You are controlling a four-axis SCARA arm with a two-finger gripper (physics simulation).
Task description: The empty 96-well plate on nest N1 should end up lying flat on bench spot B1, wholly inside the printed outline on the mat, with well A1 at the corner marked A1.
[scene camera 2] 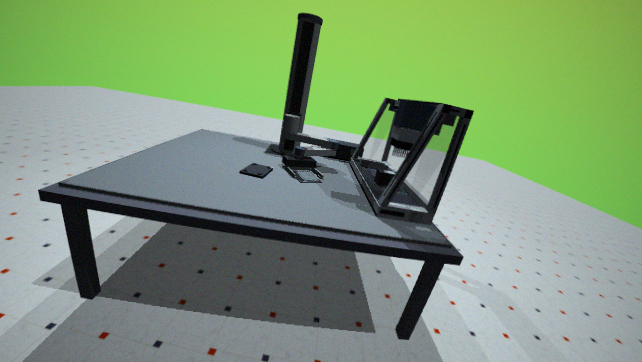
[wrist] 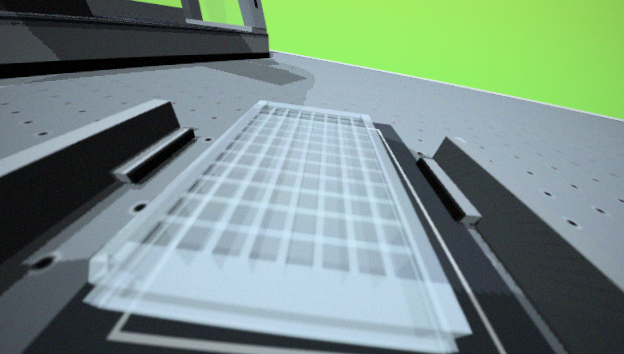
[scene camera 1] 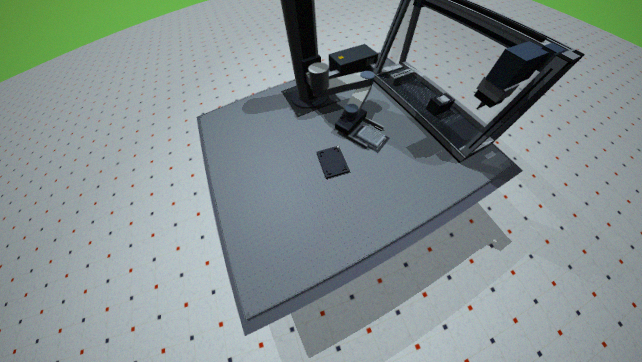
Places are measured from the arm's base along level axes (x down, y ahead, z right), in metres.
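Pixels of known places: gripper, fingertip midpoint: (scene camera 2: 309,176) (wrist: 308,134) (scene camera 1: 375,137); arm's base, link origin: (scene camera 2: 288,153) (scene camera 1: 310,97).
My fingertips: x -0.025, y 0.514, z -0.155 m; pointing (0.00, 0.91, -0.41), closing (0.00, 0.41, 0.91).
For each thing: its top centre in the pictures, then the offset to it from my fingertips. "spot": a spot on its surface instead. Level surfaces: height alone.
- clear 96-well plate, top centre: (wrist: 305,149) (scene camera 2: 307,174) (scene camera 1: 371,134) dx -0.004, dy -0.023, dz +0.010 m
- dark mat, surface height: dx +0.010 m
- outline, surface spot: (wrist: 117,334) spot: dx +0.010, dy -0.099, dz +0.005 m
- dark nest, top centre: (scene camera 1: 332,160) (scene camera 2: 257,168) dx -0.006, dy +0.025, dz +0.274 m
- framed machine, surface spot: (wrist: 135,47) (scene camera 1: 424,124) spot: dx -0.011, dy +0.057, dz -0.295 m
- dark overhead head, surface spot: (scene camera 2: 417,120) spot: dx -0.407, dy +0.265, dz -0.374 m
- dark box, surface spot: (scene camera 1: 353,58) spot: dx -0.103, dy -0.581, dz -0.211 m
The clear 96-well plate (scene camera 1: 371,135) (scene camera 2: 306,174) (wrist: 300,200) lies flat over the dark mat (wrist: 495,282) of the bench spot. In the wrist view the outline (wrist: 117,334) shows along the plate's right and near sides. Its left line passes beneath the clear plate near the near left corner, so the plate appears shifted left. The A1 mark is not readable. My gripper (scene camera 1: 375,137) (scene camera 2: 312,178) (wrist: 308,134) is open, with one finger on each side of the plate and a gap at both sides. The dark nest (scene camera 1: 333,162) (scene camera 2: 256,171) holds no plate.
The arm's column (scene camera 1: 301,55) (scene camera 2: 302,75) stands behind the gripper. A framed machine (scene camera 1: 425,127) (scene camera 2: 362,187) (wrist: 135,47) with a dark overhead head (scene camera 1: 517,65) (scene camera 2: 417,120) stands at the right. A dark box (scene camera 1: 353,58) is behind the arm.
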